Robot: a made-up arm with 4 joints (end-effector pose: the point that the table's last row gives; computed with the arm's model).
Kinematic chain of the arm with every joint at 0, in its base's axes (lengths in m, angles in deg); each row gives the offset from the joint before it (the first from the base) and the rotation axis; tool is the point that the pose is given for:
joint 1: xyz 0 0 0.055 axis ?
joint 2: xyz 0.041 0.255 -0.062 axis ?
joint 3: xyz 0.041 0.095 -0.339 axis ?
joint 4: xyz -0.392 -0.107 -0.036 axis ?
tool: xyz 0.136 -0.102 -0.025
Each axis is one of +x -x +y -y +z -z.
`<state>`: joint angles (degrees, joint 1 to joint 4).
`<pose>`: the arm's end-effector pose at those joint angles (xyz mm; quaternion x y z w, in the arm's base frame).
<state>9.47 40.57 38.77 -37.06</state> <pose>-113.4 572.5 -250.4 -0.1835 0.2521 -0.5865 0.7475</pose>
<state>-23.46 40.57 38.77 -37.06</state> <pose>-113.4 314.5 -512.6 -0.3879 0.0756 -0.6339 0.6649</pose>
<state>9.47 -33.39 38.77 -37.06</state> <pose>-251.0 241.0 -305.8 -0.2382 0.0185 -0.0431 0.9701</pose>
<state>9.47 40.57 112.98 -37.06</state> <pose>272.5 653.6 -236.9 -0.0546 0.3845 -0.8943 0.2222</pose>
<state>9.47 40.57 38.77 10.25</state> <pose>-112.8 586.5 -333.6 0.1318 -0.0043 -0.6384 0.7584</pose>
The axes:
joint 1: +x
joint 2: -z
joint 3: -z
joint 4: +x

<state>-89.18 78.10 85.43 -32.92</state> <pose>329.4 -395.3 -455.5 -0.1253 -0.4666 -0.8728 0.0693</pose>
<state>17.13 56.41 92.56 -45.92</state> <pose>261.2 660.1 -140.4 -0.0665 0.5038 -0.8214 0.2591</pose>
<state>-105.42 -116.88 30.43 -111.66</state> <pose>14.3 -317.6 155.7 0.6909 0.0373 -0.6838 0.2317</pose>
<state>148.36 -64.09 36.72 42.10</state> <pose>-177.6 216.7 536.9 -0.9676 0.1893 -0.1420 0.0886</pose>
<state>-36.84 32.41 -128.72 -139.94</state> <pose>199.4 -160.2 -265.1 -0.6669 -0.5834 0.4632 0.0187</pose>
